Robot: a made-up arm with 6 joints. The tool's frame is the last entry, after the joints.
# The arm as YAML. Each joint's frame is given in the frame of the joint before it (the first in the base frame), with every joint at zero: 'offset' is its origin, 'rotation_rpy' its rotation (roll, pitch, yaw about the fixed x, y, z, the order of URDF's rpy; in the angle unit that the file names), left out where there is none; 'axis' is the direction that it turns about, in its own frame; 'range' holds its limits. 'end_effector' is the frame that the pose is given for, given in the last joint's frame.
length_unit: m
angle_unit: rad
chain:
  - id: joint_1
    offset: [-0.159, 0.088, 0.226]
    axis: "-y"
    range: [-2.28, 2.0]
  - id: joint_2
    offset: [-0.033, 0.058, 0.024]
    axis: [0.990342, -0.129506, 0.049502]
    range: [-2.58, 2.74]
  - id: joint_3
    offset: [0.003, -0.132, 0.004]
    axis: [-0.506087, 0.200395, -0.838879]
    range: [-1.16, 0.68]
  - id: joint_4
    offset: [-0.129, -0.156, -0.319]
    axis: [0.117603, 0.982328, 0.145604]
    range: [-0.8, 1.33]
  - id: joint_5
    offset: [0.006, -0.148, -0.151]
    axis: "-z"
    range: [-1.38, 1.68]
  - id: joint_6
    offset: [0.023, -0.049, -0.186]
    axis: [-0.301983, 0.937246, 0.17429]
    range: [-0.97, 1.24]
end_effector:
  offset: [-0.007, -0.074, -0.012]
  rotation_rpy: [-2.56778, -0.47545, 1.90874]
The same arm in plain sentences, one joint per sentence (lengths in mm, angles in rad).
The arm has six revolute joints in a row. What follows holds with every joint at zero, and every direction is one of the base frame's. Joint 1 lies 159 mm along -x and 88 mm along +y and 226 mm along +z from the base frame's origin and turns about -y, from -2.28 to 2 rad. Joint 2 lies 33 mm along -x and 58 mm along +y and 24 mm along +z from joint 1 and turns about the direction (0.990342, -0.129506, 0.049502), from -2.58 to 2.74 rad. Joint 3 lies 3 mm along +x and 132 mm along -y and 4 mm along +z from joint 2 and turns about the direction (-0.506087, 0.200395, -0.838879), from -1.16 to 0.68 rad. Joint 4 lies 129 mm along -x and 156 mm along -y and 319 mm along -z from joint 3 and turns about the direction (0.117603, 0.982328, 0.145604), from -0.8 to 1.33 rad. Joint 5 lies 6 mm along +x and 148 mm along -y and 151 mm along -z from joint 4 and turns about -z, from -1.38 to 1.68 rad. Joint 6 lies 23 mm along +x and 49 mm along -y and 186 mm along -z from joint 5 and turns about the direction (-0.302011, 0.937234, 0.174306), from -0.97 to 1.24 rad. The tool frame, which is the frame that the pose is given for, lies 7 mm along -x and 74 mm along -y and 12 mm along -z from joint 6; its axes are the base frame's turned by roll -2.5678, pitch -0.4754 and yaw 1.9087 rad (as in URDF: about the fixed x, then y, then z).
